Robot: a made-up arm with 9 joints. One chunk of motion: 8 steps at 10 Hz.
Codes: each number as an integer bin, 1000 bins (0 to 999) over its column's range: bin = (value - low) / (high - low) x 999, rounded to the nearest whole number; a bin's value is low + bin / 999 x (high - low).
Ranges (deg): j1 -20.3..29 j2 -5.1..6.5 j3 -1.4..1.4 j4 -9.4..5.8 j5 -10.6..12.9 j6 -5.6..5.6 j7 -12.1..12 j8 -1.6..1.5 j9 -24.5..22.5
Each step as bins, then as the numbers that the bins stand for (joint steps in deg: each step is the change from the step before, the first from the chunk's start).
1 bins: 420 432 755 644 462 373 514 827 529
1 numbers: 0.427 -0.084 0.716 0.399 0.268 -1.418 0.300 0.966 0.388
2 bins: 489 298 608 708 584 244 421 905 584
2 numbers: 3.832 -1.640 0.304 1.372 3.138 -2.864 -1.944 1.208 2.975
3 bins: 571 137 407 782 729 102 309 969 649
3 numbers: 7.878 -3.509 -0.259 2.498 6.549 -4.456 -4.646 1.407 6.034
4 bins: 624 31 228 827 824 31 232 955 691
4 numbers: 10.494 -4.740 -0.761 3.183 8.783 -5.252 -6.503 1.363 8.010
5 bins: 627 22 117 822 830 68 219 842 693
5 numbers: 10.642 -4.845 -1.072 3.107 8.925 -4.838 -6.817 1.013 8.104
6 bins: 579 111 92 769 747 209 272 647 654
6 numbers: 8.273 -3.811 -1.142 2.301 6.972 -3.257 -5.538 0.408 6.269
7 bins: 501 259 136 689 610 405 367 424 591
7 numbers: 4.424 -2.093 -1.019 1.083 3.749 -1.059 -3.246 -0.284 3.305
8 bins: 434 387 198 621 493 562 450 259 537
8 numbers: 1.118 -0.606 -0.845 0.049 0.997 0.701 -1.244 -0.796 0.764
